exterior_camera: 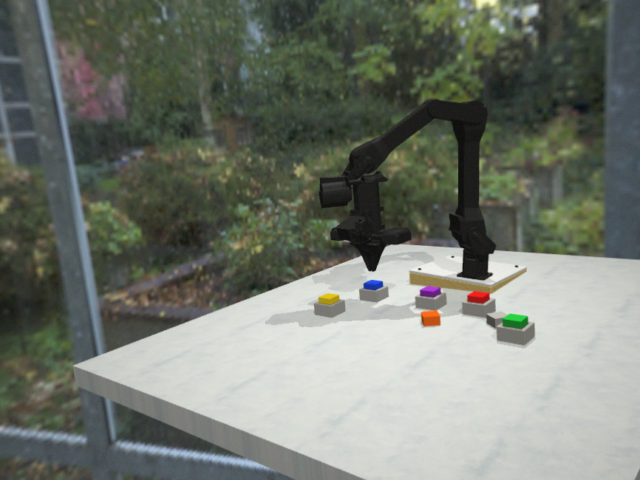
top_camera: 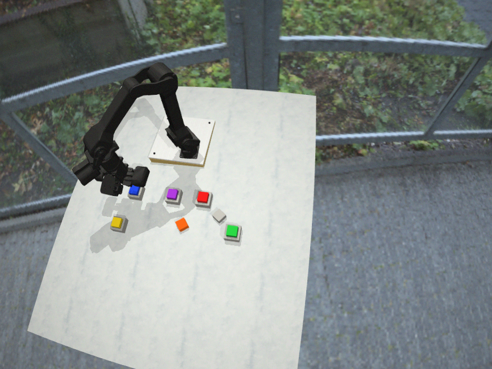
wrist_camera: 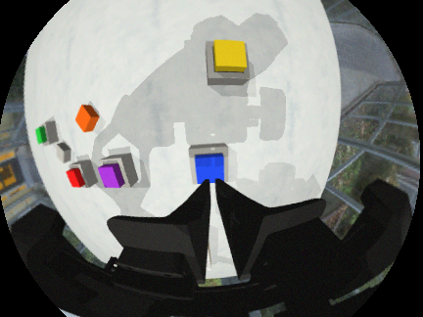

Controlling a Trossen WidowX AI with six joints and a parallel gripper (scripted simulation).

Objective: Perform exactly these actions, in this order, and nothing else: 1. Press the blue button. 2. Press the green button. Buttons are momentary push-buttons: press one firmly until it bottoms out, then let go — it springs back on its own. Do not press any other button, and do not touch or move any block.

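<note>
My gripper tip is now 3 cm above the blue button. The rest, counted from my gripper tip: yellow button (12 cm ahead, 4 cm to the right, 3 cm below); then orange block (11 cm ahead, 19 cm to the left, 6 cm below); then purple button (1 cm ahead, 15 cm to the left, 3 cm below).
</note>
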